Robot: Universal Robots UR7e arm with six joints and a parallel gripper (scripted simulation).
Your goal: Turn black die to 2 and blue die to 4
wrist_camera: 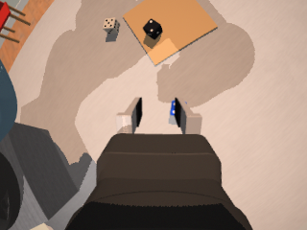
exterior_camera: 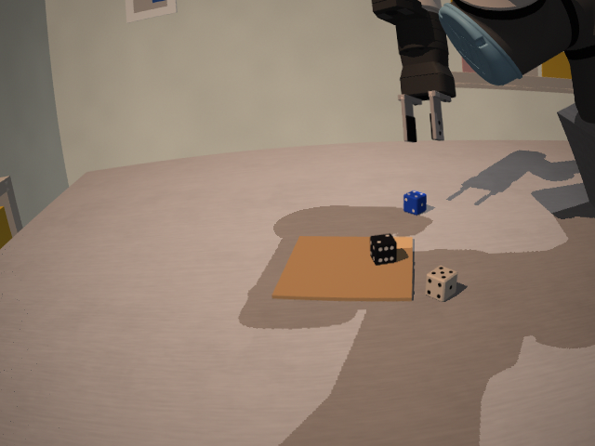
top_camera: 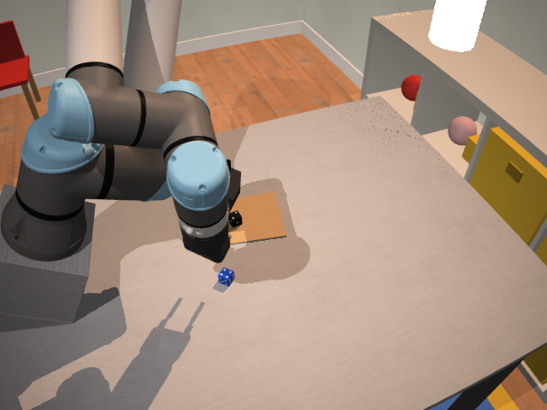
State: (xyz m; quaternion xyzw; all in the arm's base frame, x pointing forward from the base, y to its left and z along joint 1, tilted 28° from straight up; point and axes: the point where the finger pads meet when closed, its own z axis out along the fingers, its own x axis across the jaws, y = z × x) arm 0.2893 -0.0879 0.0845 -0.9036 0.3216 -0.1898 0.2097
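My hand is 110 mm above the blue die, 10 mm to the left of it and 10 mm short of it. Round my hand: white die: 210 mm to the left, 110 mm below, 30 mm ahead; black die: 130 mm to the left, 100 mm below, 80 mm ahead; orange mat: 140 mm to the left, 120 mm below, 120 mm ahead.
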